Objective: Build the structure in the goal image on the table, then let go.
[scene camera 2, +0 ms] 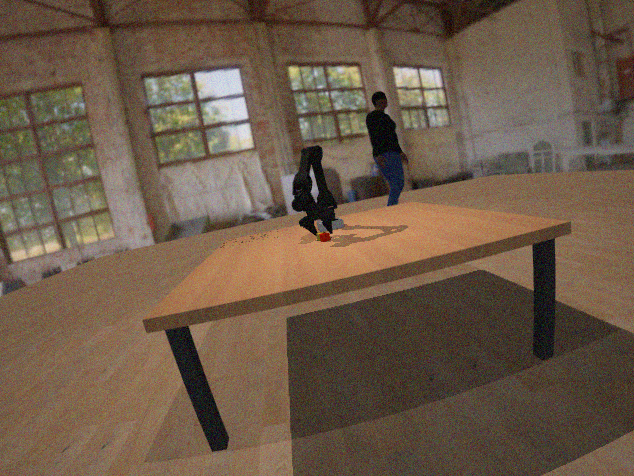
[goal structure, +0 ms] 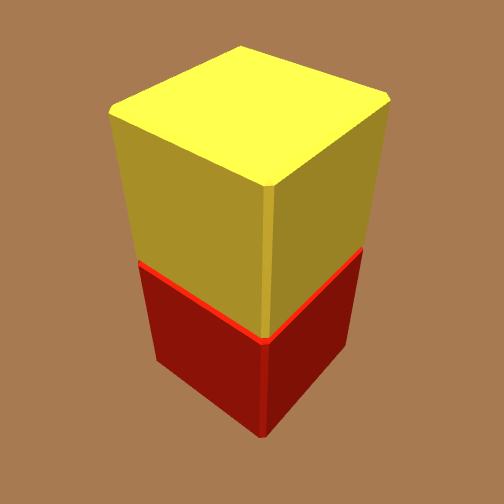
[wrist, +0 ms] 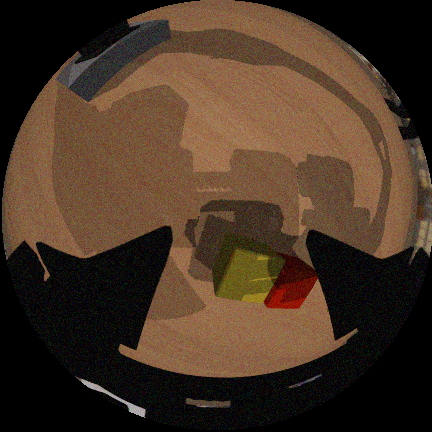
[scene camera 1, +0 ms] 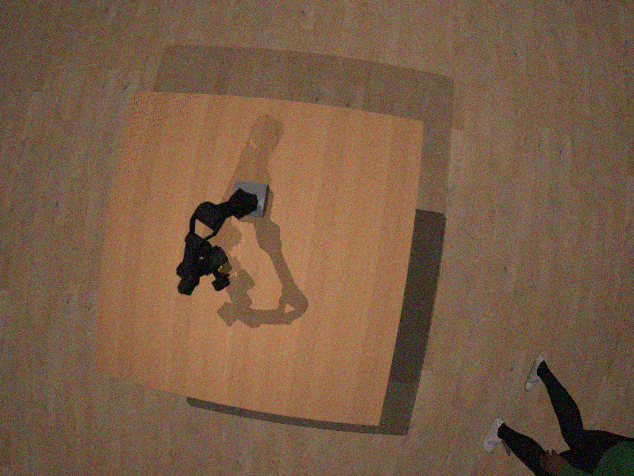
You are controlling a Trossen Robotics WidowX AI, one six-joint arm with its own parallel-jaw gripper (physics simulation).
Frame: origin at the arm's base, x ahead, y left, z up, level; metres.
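Seen in the pictures: gripper, fingertip midpoint: [wrist: 243, 235] [scene camera 1: 223, 264]; arm's base, link origin: [scene camera 1: 248, 202].
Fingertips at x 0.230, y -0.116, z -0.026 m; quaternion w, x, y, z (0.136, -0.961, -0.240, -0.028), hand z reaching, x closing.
Pixels of each thing's top centre, then the offset from my fingertips to it. Level surfaces: height alone.
- yellow block, top centre: [wrist: 251, 280] [scene camera 1: 218, 267] [scene camera 2: 320, 232] 0.012 m ahead, 0.019 m right, 0.016 m up
- red block, top centre: [wrist: 295, 291] [scene camera 2: 324, 233] 0.050 m ahead, 0.016 m right, 0.016 m up
- table, surface height: 0.017 m down
A yellow block [scene camera 1: 221, 268] [scene camera 2: 318, 236] [wrist: 250, 275] and a red block [scene camera 2: 324, 237] [wrist: 291, 289] are on the table [scene camera 1: 332, 245] [scene camera 2: 409, 240], side by side, and look to be touching. In the wrist view the red block is at the right of the yellow one. My gripper [scene camera 1: 220, 271] [scene camera 2: 322, 232] [wrist: 243, 235] is open wide, with nothing held. Its fingers are low, one on each side of the pair; the right finger is close to the red block and the left one is farther from the yellow block. The arm mostly hides the blocks in scene camera 1.
The arm's grey base [scene camera 1: 262, 197] [scene camera 2: 337, 223] [wrist: 125, 60] stands on the table behind the blocks, seen from scene camera 2. The arm's shadows lie across the table. A person [scene camera 1: 573, 435] is on the floor side at the lower right, and a person [scene camera 2: 384, 133] stands beyond the table.
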